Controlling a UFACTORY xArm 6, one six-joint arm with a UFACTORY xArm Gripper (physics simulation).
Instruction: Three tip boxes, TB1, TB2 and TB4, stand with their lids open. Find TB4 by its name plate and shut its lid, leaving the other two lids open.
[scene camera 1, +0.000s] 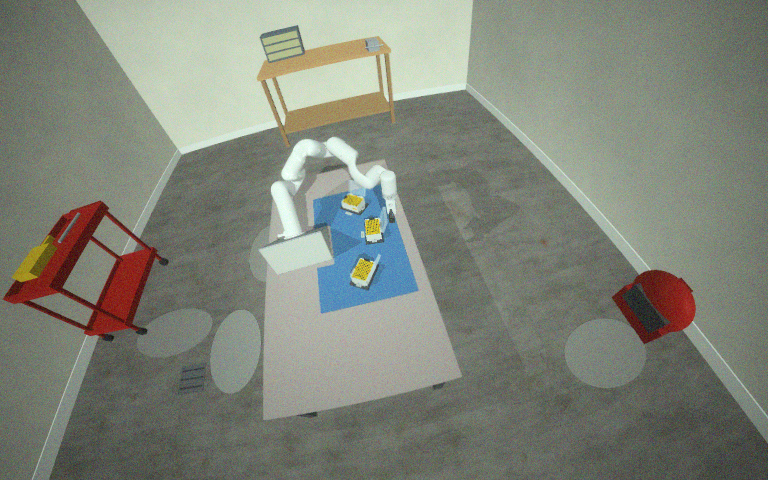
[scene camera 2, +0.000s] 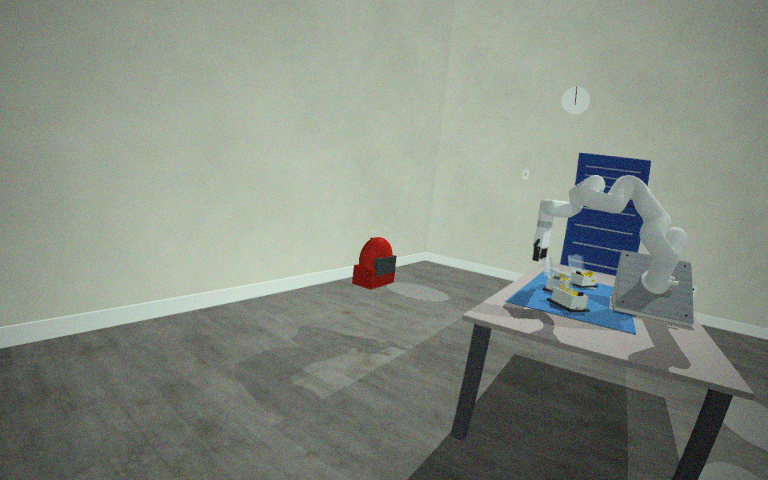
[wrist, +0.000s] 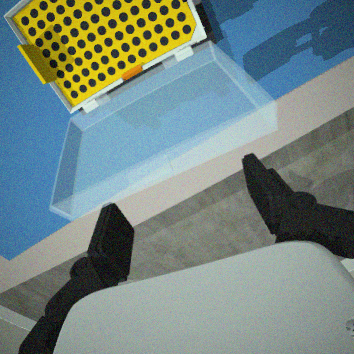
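Observation:
TB4, the middle box with a yellow perforated top, stands on the blue mat. Its clear lid stands open toward the table edge. Its name plate is outside the wrist view and too small to read in the scene views. My gripper is open and empty, pointing down beyond the lid's outer edge, fingers spread along it. The far box and near box have open lids; I cannot tell which is TB1.
A pale slanted panel stands by the arm's base on the table. The far box's upright lid and the near box's lid rise above the mat. A red cart and a wooden shelf table stand apart.

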